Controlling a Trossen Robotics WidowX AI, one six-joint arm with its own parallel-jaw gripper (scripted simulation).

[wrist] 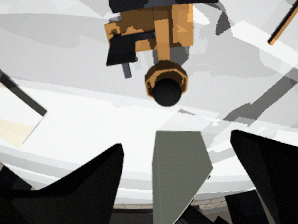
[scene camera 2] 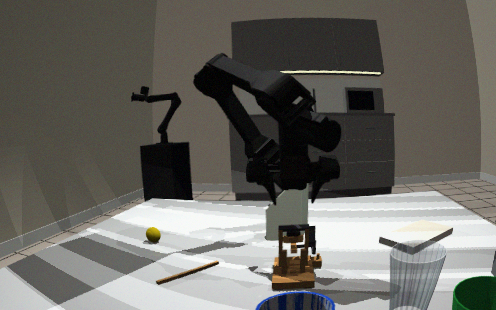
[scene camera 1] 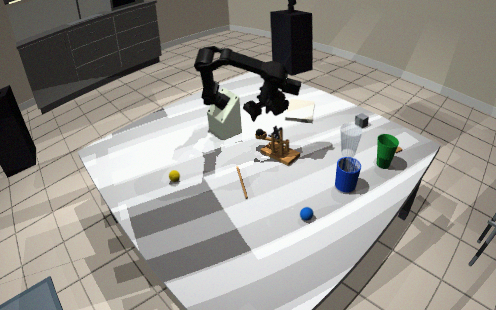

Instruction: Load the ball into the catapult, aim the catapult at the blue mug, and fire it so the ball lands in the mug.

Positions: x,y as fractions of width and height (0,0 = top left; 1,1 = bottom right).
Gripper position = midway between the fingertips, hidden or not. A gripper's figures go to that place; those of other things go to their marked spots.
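You'd find my gripper (scene camera 1: 0.52,0.38) 1.27 m from the lens, and there's a wooden catapult (scene camera 1: 0.56,0.48) that's 1.28 m from the lens.
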